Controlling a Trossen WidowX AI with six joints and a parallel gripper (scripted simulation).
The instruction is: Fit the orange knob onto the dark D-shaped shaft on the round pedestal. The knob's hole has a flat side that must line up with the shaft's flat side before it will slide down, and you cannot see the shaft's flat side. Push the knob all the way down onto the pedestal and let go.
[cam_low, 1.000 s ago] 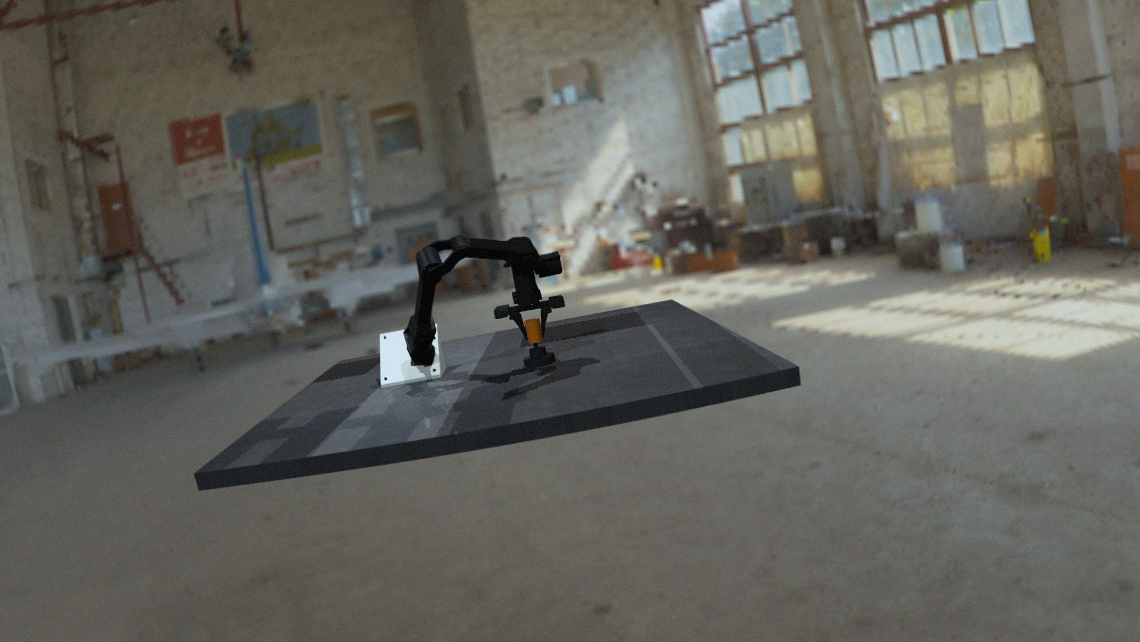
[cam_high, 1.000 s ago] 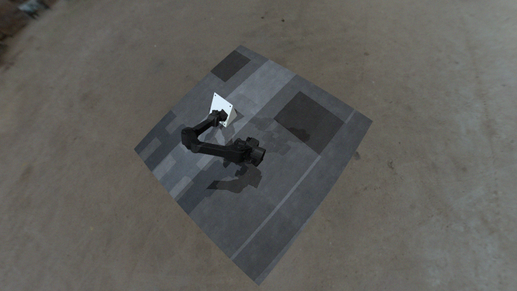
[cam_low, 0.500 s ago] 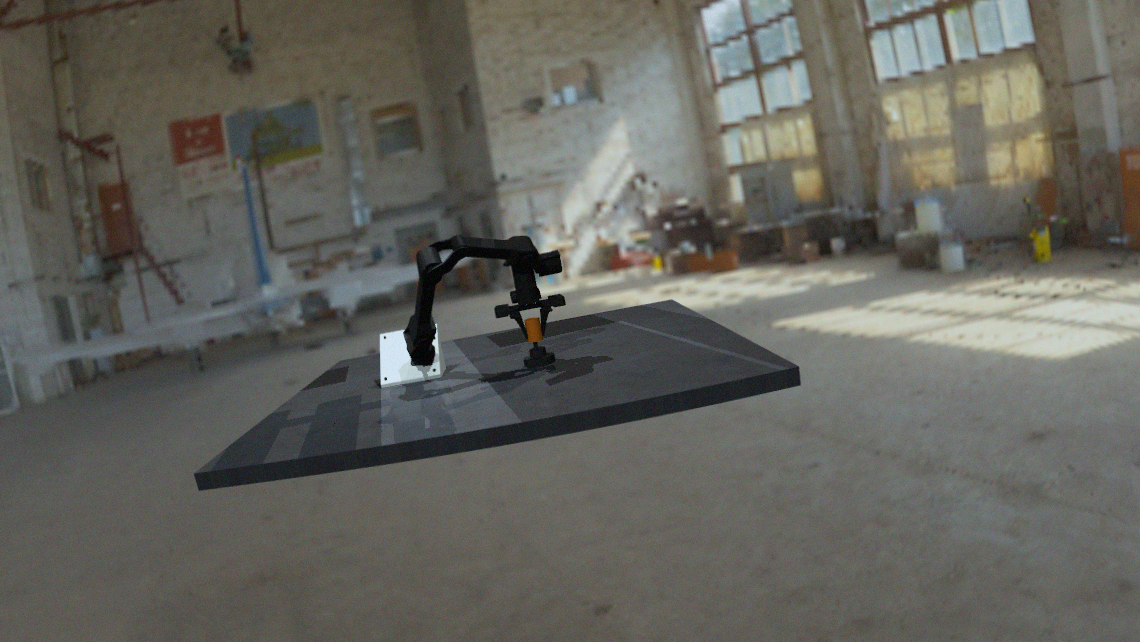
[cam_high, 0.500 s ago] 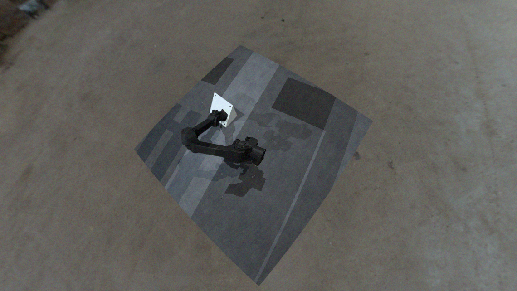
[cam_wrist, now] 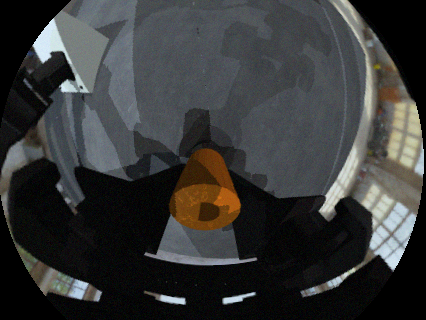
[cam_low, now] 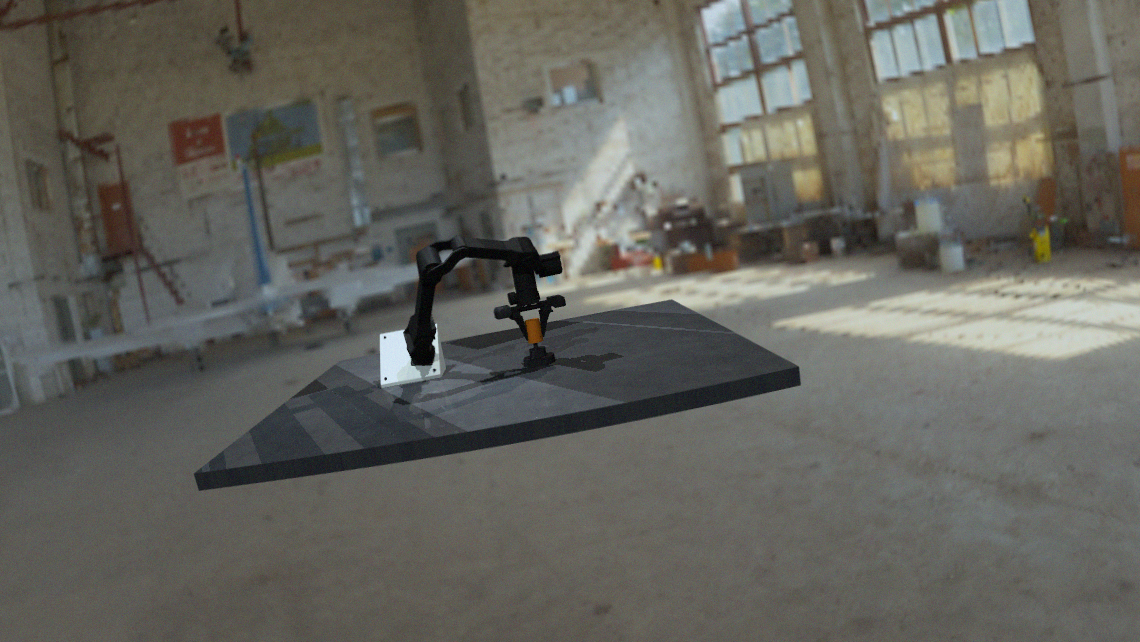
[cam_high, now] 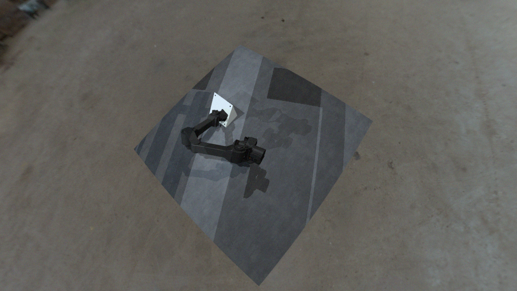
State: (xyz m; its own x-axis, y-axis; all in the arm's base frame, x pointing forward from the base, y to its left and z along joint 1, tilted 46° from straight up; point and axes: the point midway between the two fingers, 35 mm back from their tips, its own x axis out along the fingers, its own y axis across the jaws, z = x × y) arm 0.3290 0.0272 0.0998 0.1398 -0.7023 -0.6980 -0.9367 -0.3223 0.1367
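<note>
The orange knob lies 2 cm above my gripper tip. Also, from my gripper tip: dark round pedestal 4 cm below.
</note>
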